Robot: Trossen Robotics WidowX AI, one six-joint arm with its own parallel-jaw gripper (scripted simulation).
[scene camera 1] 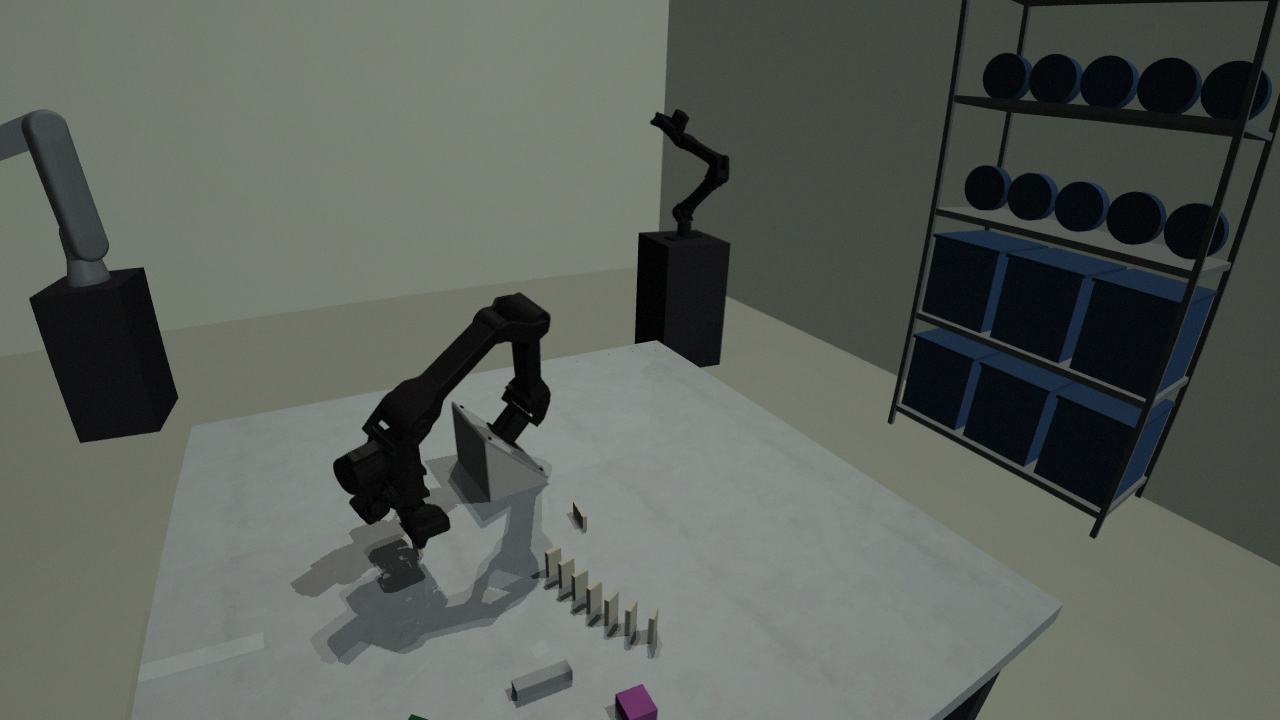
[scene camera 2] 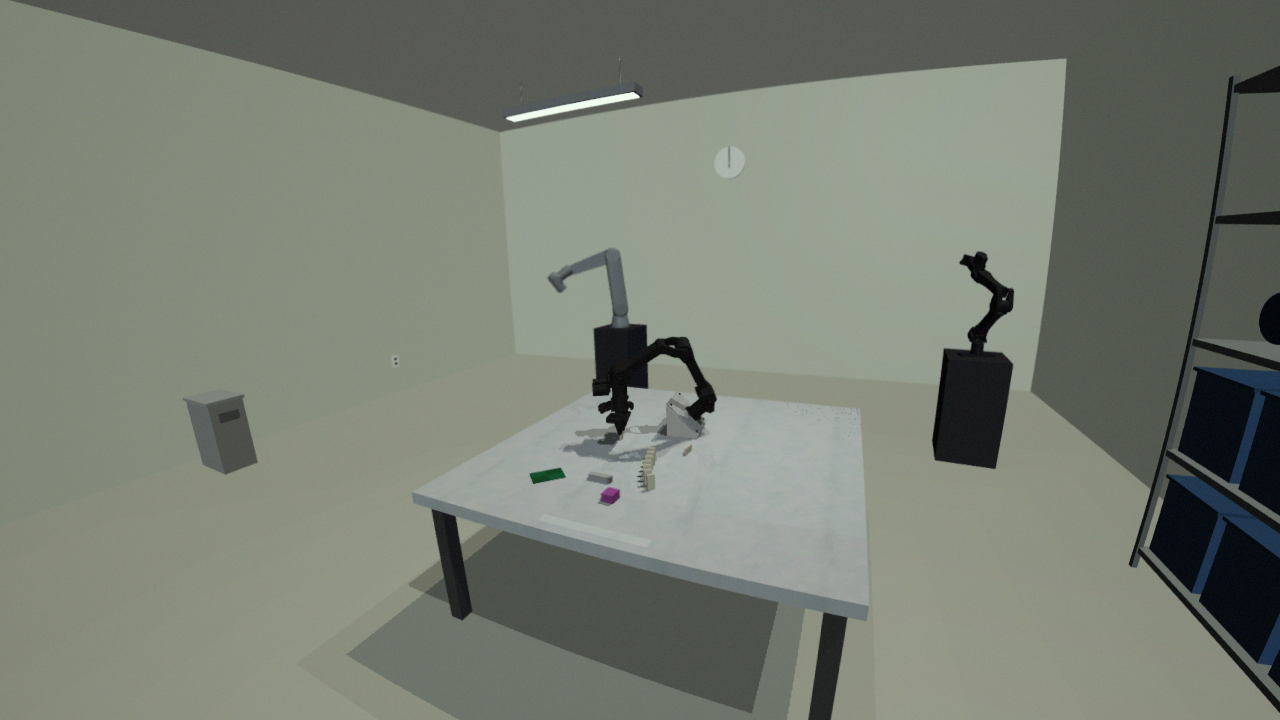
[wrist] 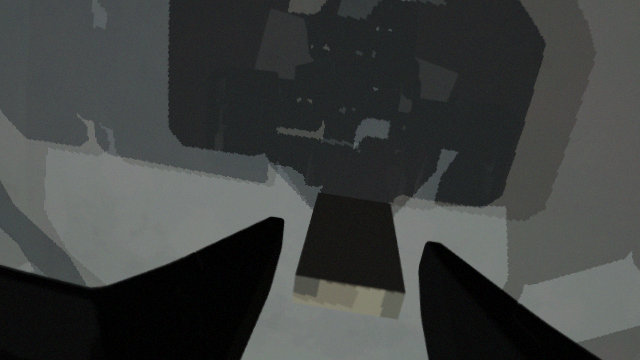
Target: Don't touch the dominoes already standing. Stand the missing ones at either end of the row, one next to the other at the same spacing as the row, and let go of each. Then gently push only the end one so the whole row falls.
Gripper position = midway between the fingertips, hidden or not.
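There is a domino (wrist: 350, 261) that I can see. As for my gripper (scene camera 1: 416, 541), I see it in scene camera 2 too, my gripper (scene camera 2: 621, 432), and the wrist view also has the gripper (wrist: 352, 243).
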